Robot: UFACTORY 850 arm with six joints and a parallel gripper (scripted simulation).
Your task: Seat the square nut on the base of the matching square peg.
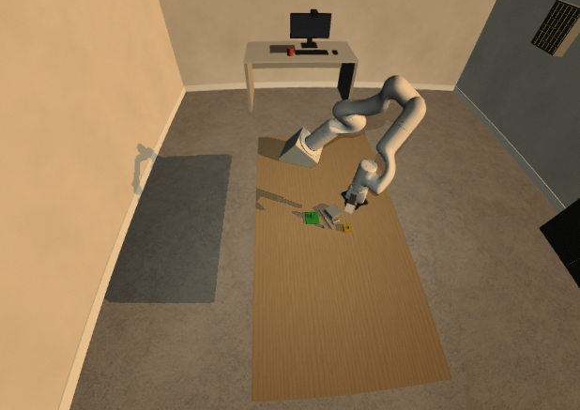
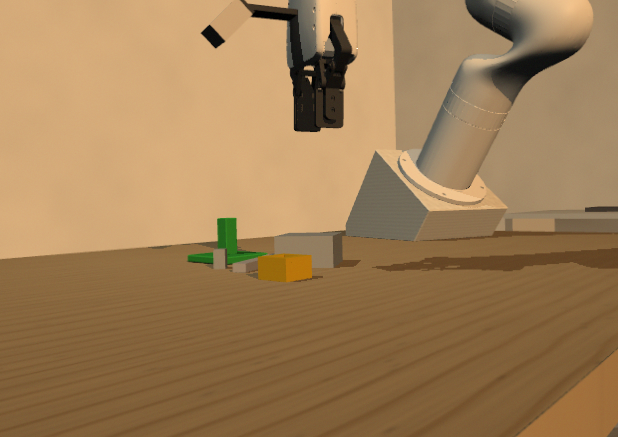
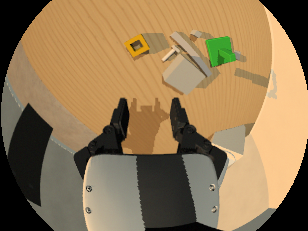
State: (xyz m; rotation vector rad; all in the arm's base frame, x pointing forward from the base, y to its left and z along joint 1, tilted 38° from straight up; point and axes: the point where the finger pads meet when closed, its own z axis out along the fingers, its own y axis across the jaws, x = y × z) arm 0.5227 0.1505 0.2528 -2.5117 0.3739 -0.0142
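Now: hand 50 mm past the grey block, 80 mm to the left of it and 160 mm above it.
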